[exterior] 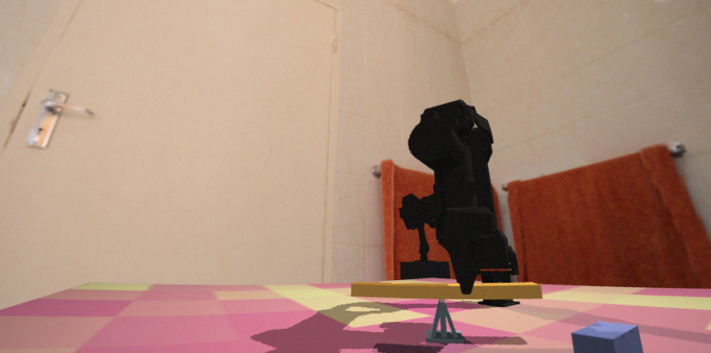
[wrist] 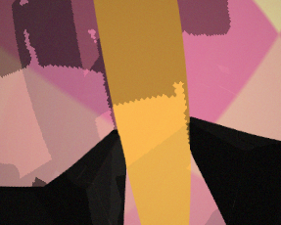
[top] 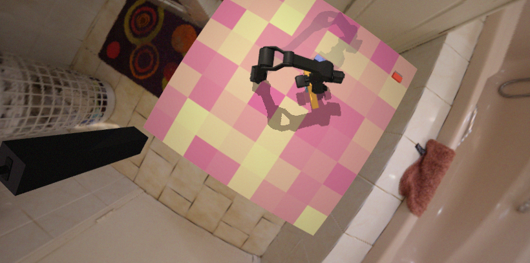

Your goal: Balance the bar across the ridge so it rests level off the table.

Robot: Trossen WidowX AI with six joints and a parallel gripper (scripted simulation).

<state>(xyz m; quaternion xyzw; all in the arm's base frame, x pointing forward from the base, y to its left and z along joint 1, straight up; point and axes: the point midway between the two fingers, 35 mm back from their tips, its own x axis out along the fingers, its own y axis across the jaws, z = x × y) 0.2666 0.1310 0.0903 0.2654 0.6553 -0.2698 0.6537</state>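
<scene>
The bar lies 20 mm to the right of my gripper tip and 20 mm ahead of it. The rest, counted from my gripper tip: blue cube: 150 mm to the left, 40 mm below, 10 mm behind; red block: 470 mm ahead, 370 mm to the left, 50 mm below.
</scene>
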